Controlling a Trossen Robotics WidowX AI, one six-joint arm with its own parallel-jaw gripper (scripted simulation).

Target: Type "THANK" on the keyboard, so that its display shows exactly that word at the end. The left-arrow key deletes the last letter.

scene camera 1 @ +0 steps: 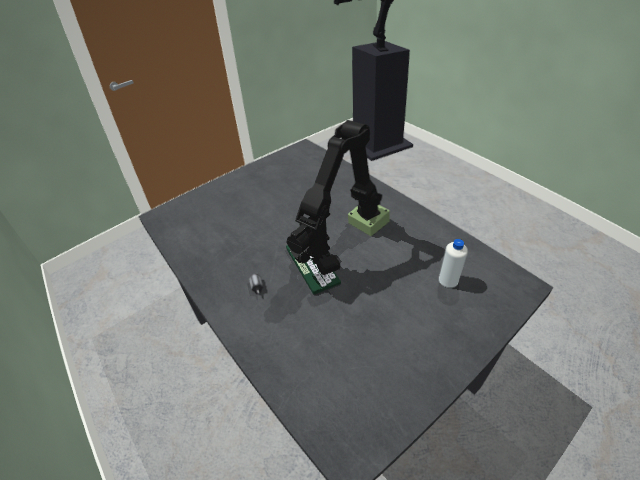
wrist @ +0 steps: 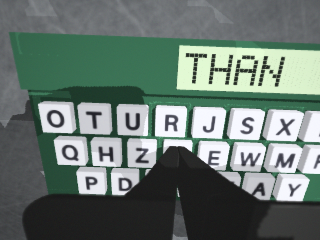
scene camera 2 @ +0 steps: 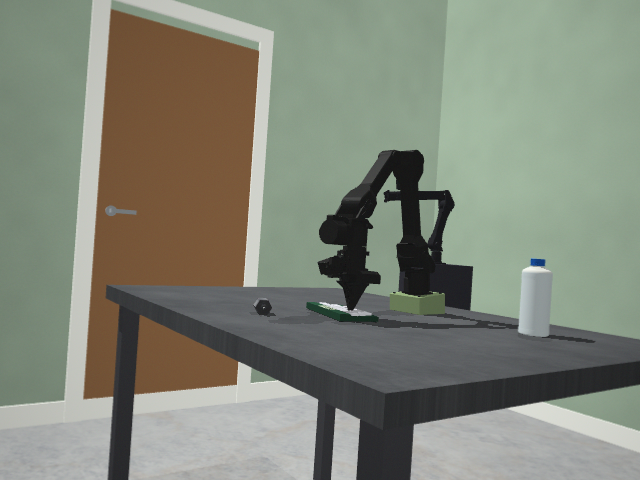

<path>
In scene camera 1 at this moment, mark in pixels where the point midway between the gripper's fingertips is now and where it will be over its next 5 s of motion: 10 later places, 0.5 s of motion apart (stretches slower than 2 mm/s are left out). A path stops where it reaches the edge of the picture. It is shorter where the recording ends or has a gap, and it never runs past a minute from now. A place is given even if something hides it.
My gripper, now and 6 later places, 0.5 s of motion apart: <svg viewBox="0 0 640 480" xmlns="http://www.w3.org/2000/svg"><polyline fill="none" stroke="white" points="320,268 320,266 320,257 321,256 321,259 321,260 321,255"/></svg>
</path>
